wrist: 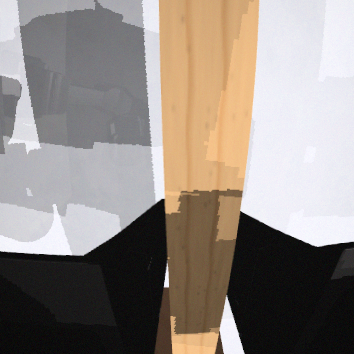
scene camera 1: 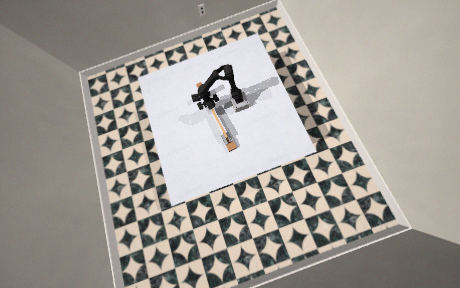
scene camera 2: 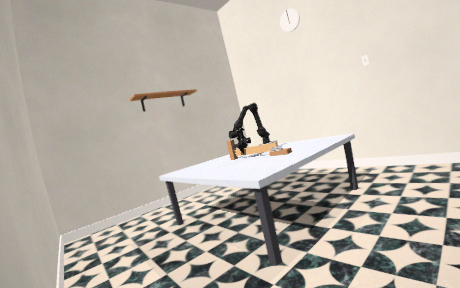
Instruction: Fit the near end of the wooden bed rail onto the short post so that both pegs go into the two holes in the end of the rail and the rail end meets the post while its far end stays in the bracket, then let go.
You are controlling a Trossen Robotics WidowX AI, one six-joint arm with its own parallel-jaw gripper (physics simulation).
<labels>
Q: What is the gripper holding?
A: A wooden bed rail.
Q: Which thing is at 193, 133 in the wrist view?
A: A wooden bed rail.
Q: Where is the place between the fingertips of the gripper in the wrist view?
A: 187, 206
</labels>
